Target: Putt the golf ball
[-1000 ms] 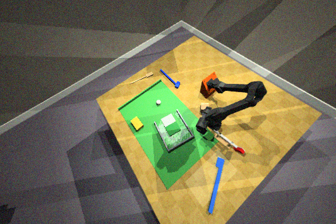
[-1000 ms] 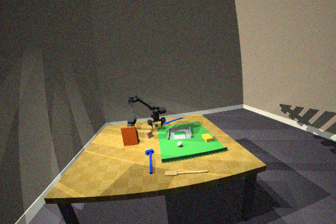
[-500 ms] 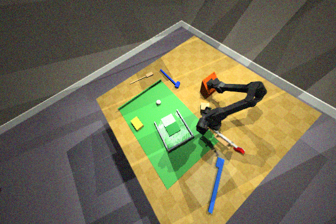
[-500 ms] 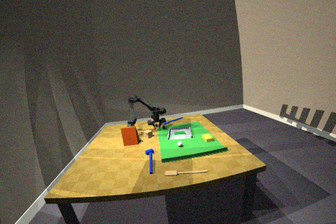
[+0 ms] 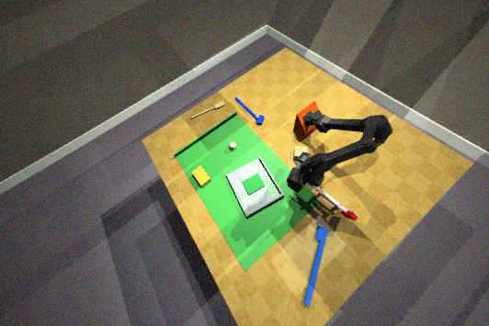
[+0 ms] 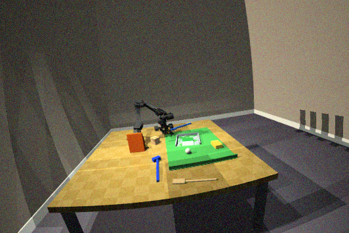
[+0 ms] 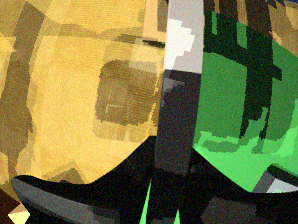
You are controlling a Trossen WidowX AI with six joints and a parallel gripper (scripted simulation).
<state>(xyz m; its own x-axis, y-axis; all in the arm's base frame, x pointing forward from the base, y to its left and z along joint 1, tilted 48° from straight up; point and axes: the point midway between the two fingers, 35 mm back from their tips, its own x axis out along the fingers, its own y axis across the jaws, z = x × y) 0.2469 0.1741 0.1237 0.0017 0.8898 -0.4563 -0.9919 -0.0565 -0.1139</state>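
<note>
Right now my gripper tip is 2 cm past the red putter, 11 cm to the right of it and 3 cm below it. Also, from my gripper tip: wooden rack 1 cm behind, 13 cm to the left; then tan cube 10 cm behind, 12 cm to the right; then green mat 24 cm ahead, 26 cm to the right, 3 cm below.
</note>
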